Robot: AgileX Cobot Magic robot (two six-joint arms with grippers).
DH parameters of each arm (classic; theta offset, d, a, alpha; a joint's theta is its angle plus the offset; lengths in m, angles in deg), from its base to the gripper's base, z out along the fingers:
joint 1: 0 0.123 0 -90
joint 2: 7.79 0 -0.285 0
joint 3: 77.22 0 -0.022 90
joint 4: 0 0.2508 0 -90
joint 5: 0 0 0.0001 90
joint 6: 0 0.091 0 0
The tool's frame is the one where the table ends.
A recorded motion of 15 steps. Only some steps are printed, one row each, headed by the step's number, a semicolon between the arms.
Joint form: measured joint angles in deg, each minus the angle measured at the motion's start. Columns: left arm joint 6, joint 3, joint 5, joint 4, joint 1, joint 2; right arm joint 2, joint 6, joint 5, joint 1, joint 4, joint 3.
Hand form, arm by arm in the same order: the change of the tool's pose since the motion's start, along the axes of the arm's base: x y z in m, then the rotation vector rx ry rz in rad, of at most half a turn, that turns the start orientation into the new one. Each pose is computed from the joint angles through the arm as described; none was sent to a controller.
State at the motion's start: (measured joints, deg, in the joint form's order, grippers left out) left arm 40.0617 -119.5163 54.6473 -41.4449 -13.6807 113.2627; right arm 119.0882 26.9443 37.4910 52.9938 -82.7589 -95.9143
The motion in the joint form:
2: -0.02 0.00 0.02 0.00 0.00 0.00; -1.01 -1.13 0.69 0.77 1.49 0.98
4: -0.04 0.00 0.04 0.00 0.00 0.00; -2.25 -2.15 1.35 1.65 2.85 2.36
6: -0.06 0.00 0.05 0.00 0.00 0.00; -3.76 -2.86 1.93 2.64 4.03 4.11
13: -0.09 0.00 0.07 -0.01 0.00 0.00; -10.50 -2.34 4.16 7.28 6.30 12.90
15: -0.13 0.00 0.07 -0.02 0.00 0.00; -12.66 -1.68 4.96 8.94 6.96 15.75
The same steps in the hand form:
2: 0.0000 0.0000 0.0000 -0.0001 0.0005 -0.0001; -0.0073 -0.0001 0.0019 -0.0065 0.0132 0.0005
4: 0.0000 0.0000 0.0000 -0.0002 0.0010 -0.0001; -0.0159 -0.0006 0.0035 -0.0152 0.0273 0.0037
6: -0.0001 0.0000 0.0000 -0.0003 0.0013 -0.0001; -0.0259 -0.0017 0.0053 -0.0221 0.0414 0.0094
13: -0.0001 0.0000 -0.0001 -0.0006 0.0020 -0.0001; -0.0711 -0.0099 0.0091 -0.0388 0.0876 0.0380
15: -0.0001 0.0000 0.0000 -0.0012 0.0025 0.0002; -0.0862 -0.0135 0.0096 -0.0393 0.1028 0.0457

